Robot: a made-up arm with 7 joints.
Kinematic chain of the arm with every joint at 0, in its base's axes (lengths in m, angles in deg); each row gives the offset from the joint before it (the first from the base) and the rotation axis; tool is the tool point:
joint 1: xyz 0 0.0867 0 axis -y
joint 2: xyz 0 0.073 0 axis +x
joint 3: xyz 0 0 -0.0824 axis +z
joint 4: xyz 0 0 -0.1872 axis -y
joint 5: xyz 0 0 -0.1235 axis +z
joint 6: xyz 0 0 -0.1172 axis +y
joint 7: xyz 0 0 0 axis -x
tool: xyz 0 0 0
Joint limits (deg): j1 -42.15..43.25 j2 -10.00..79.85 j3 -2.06..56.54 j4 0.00..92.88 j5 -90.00..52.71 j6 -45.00..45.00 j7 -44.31..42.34
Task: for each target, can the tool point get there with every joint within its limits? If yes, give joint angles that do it. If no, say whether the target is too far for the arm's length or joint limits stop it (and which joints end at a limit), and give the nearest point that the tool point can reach.
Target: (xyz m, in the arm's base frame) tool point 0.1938 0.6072 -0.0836
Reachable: yes | joints 34.07 66.83 6.35 28.37 6.65 -16.65 11.13
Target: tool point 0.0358 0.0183 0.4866
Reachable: no: joint limits stop it (at a limit: joint 1, joint 2, joint 4) | nearest point 0.0617 0.4403 0.2038 | short by 0.509 m
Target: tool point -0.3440 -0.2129 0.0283
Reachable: no: joint limits stop it (at a limit: joint 1, joint 2, joint 4) | nearest point -0.3372 0.0711 -0.3726 | short by 0.491 m
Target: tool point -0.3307 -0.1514 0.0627
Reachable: no: joint limits stop it (at a limit: joint 1, joint 2, joint 4) | nearest point -0.3372 0.0711 -0.3726 | short by 0.489 m
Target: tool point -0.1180 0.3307 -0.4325
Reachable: yes | joints -31.15 10.02 37.25 39.86 9.26 4.83 16.20
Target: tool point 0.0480 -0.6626 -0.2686
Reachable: no: too far | nearest point 0.0809 0.0785 -0.4524 | short by 0.764 m
